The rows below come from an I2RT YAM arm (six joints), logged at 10 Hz.
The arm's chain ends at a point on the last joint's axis. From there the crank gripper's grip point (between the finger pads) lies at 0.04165 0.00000 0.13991 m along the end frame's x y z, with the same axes.
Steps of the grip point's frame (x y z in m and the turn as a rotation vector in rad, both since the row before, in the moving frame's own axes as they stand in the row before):
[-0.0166 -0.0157 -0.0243 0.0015 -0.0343 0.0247]
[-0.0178 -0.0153 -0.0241 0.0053 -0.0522 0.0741]
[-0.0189 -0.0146 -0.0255 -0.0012 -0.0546 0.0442]
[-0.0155 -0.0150 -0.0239 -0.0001 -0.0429 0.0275]
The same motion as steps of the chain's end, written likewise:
[-0.0118 -0.0165 -0.0256 0.0015 -0.0343 0.0247]
[-0.0104 -0.0174 -0.0261 0.0053 -0.0522 0.0741]
[-0.0112 -0.0164 -0.0276 -0.0012 -0.0546 0.0442]
[-0.0094 -0.0161 -0.0256 -0.0001 -0.0429 0.0275]

